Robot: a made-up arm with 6 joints. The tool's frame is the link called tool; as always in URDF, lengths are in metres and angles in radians. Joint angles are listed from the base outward.
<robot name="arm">
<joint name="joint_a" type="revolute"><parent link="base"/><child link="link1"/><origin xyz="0 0 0.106" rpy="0 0 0"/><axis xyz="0 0 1"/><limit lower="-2.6" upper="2.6"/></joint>
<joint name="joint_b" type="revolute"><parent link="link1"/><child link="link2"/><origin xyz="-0.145 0.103 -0.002" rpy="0 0 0"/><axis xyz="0 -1 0"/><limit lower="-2.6" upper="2.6"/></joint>
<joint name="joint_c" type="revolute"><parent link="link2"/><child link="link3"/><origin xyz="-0.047 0.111 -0.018" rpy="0 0 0"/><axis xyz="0 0 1"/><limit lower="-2.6" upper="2.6"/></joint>
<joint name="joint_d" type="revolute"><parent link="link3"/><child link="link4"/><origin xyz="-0.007 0.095 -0.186" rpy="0 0 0"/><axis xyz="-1 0 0"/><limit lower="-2.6" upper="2.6"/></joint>
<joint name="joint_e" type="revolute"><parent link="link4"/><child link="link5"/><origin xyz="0.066 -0.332 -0.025" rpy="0 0 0"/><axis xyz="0 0 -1"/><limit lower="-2.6" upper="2.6"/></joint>
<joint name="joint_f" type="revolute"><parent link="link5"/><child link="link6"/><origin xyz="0.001 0.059 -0.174" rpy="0 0 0"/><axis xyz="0 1 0"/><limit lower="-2.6" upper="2.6"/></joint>
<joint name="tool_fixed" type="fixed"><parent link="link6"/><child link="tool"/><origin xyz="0.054 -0.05 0.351" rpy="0 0 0"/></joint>
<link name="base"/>
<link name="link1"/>
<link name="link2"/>
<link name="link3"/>
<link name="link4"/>
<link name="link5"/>
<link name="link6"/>
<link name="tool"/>
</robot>
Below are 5 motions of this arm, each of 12 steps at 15 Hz.
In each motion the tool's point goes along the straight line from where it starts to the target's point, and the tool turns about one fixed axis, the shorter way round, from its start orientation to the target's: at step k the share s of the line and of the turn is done. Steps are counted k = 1, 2, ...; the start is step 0. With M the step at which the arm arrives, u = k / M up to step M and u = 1 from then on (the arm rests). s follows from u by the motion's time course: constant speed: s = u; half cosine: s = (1 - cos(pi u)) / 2; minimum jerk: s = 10 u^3 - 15 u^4 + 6 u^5.
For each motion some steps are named. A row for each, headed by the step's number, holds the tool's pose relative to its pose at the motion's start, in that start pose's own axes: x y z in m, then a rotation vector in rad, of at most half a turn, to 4 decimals.
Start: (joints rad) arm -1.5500 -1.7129 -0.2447 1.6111 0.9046 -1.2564
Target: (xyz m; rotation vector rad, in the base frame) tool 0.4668 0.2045 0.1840 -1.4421 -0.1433 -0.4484
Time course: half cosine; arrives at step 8
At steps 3, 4, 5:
3: 0.0611 -0.0033 -0.0069 -0.1713 -0.0857 -0.2457
4: 0.0990 -0.0053 -0.0111 -0.2775 -0.1388 -0.3981
5: 0.1369 -0.0073 -0.0154 -0.3837 -0.1919 -0.5504

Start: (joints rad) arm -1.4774 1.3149 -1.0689 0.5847 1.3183 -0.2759
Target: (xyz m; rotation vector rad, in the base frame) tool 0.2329 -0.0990 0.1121 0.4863 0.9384 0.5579
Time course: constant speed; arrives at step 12
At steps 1, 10, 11, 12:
1: -0.0300 0.0064 -0.0077 0.0627 -0.0464 -0.0922
10: -0.2996 0.0639 -0.0769 0.6274 -0.4644 -0.9217
11: -0.3296 0.0702 -0.0846 0.6902 -0.5108 -1.0139
12: -0.3596 0.0766 -0.0923 0.7529 -0.5573 -1.1060

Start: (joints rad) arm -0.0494 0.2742 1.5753 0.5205 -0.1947 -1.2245
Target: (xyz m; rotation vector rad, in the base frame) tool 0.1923 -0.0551 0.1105 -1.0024 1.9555 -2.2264
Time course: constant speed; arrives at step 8
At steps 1, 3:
1: -0.0132 -0.0098 -0.0009 0.0084 -0.0917 0.0462
3: -0.0397 -0.0295 -0.0026 0.0251 -0.2751 0.1386

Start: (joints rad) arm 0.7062 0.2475 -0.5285 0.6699 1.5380 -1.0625
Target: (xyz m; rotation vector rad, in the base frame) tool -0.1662 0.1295 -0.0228 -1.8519 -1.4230 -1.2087
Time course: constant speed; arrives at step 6
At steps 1, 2, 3, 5, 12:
1: 0.0011 0.0074 -0.0027 -0.0809 -0.0887 0.0353
2: 0.0023 0.0147 -0.0055 -0.1619 -0.1773 0.0706
3: 0.0034 0.0221 -0.0082 -0.2428 -0.2660 0.1060
5: 0.0056 0.0368 -0.0137 -0.4047 -0.4434 0.1766
12: 0.0068 0.0441 -0.0165 -0.4857 -0.5320 0.2119

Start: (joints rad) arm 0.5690 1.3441 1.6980 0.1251 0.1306 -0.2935
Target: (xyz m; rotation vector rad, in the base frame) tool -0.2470 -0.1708 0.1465 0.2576 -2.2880 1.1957
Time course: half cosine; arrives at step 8
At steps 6, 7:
6: -0.1639 0.1023 0.2228 -0.3917 -0.3776 -0.5565
7: -0.1847 0.1152 0.2511 -0.4415 -0.4255 -0.6272

